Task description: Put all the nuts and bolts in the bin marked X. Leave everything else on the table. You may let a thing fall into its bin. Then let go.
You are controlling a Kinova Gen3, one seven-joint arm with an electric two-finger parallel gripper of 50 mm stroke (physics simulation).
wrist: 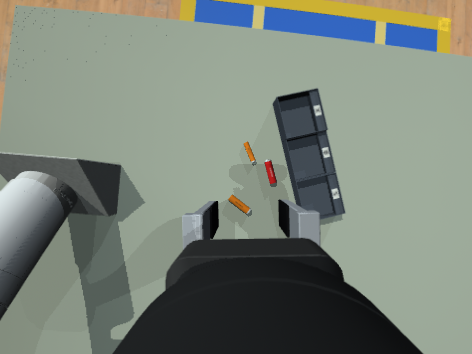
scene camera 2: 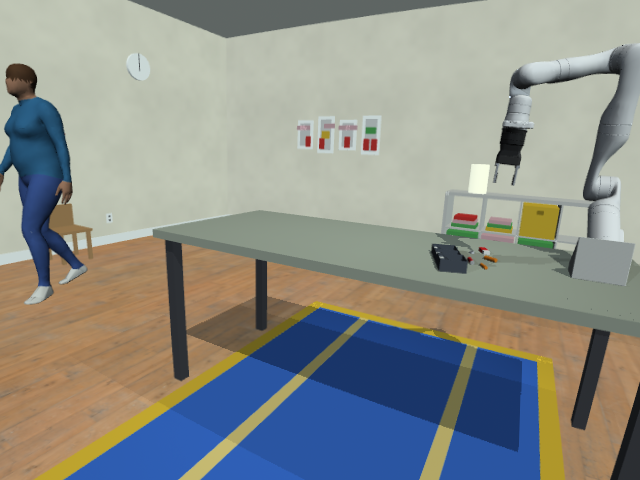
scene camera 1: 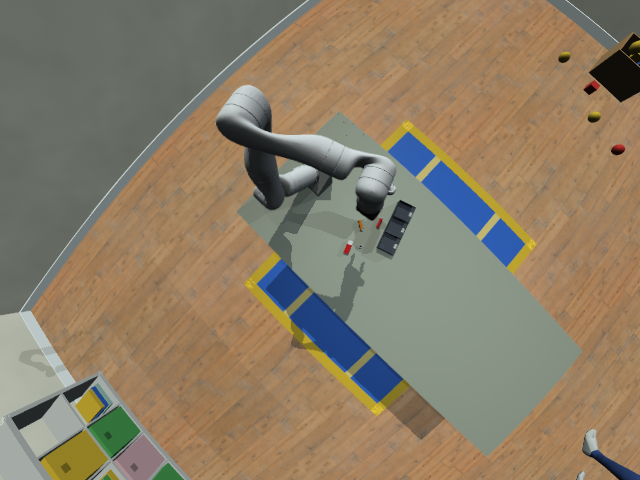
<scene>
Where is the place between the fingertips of my gripper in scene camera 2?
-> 503,184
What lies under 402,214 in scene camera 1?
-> A dark three-compartment bin tray.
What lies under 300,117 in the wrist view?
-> A dark three-compartment bin tray.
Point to a dark three-compartment bin tray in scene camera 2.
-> At 447,257
</scene>
